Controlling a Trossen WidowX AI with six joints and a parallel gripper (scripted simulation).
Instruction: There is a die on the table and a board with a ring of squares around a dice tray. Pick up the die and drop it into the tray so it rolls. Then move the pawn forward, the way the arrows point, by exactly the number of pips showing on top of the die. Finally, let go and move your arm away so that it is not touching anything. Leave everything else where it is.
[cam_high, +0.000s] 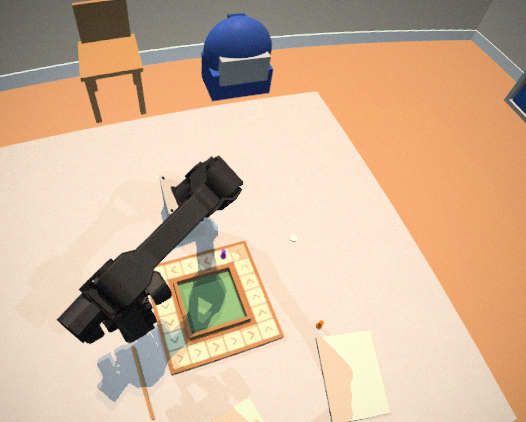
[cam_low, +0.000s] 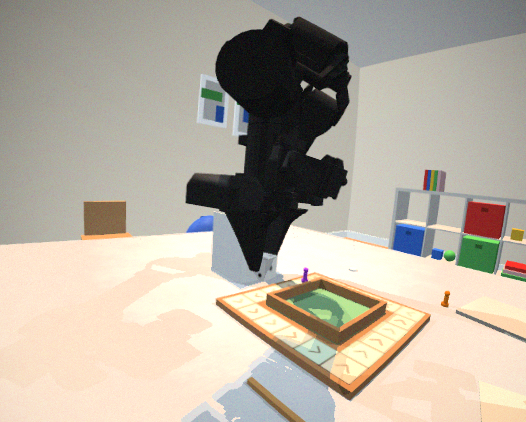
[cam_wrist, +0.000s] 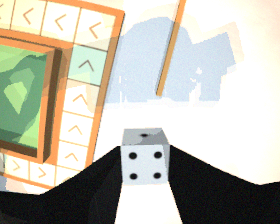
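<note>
Right now my gripper tip is 27 cm to the right of the purple pawn, 11 cm past it and 11 cm above it. From my gripper tip the other things lie so: orange pawn 41 cm to the left, 17 cm ahead, 12 cm below; green dice tray 19 cm to the left, 13 cm below, 1 cm behind; white die right at my gripper tip.
</note>
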